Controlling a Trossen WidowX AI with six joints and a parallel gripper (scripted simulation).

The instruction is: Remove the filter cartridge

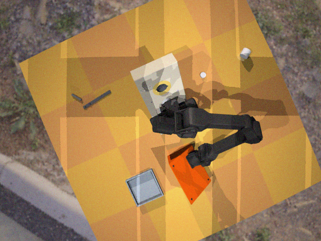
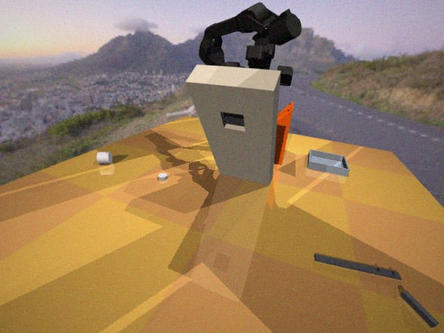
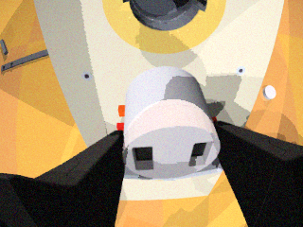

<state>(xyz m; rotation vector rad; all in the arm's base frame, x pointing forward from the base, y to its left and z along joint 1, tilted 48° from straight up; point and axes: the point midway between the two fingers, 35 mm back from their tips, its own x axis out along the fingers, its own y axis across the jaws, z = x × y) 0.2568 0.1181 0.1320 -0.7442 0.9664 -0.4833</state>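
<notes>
Now: gripper tip 30 cm past the light grey tray, 31 cm to the right of it and 26 cm above it. Round my gripper tip: round filter cartridge: right at my gripper tip; then small grey stub: 7 cm ahead, 26 cm to the right, 26 cm below; then beige service panel: 5 cm ahead, 1 cm to the right, 8 cm below.
</notes>
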